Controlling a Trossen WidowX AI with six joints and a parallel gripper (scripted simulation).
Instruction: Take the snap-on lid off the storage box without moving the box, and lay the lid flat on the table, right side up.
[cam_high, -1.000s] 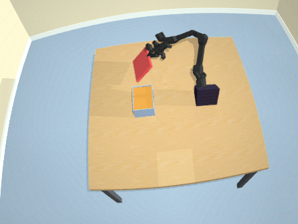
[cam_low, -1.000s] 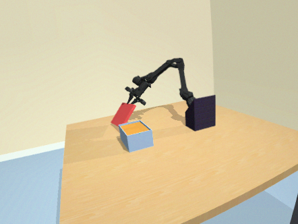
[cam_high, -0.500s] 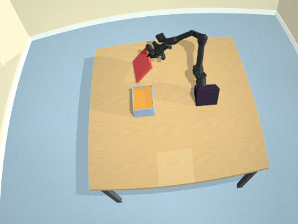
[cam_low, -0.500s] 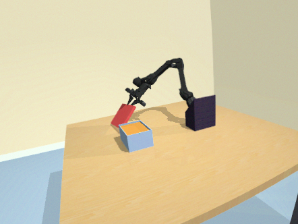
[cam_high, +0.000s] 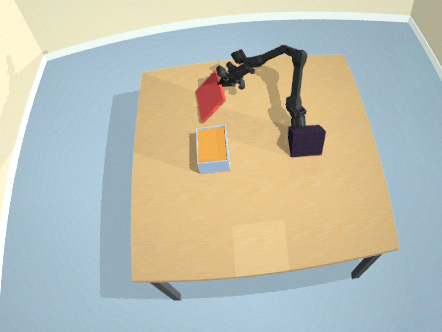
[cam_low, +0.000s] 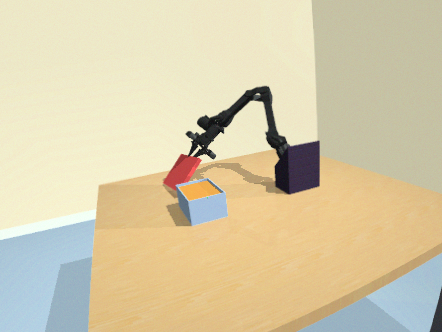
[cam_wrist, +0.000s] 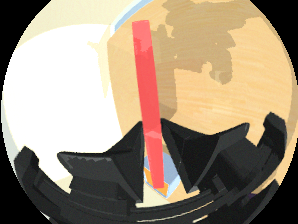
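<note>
My gripper tip is 6 cm short of the lid, 6 cm above it and 1 cm to the right of it. Round my gripper tip: blue storage box (33 cm to the left, 9 cm below, 8 cm ahead).
</note>
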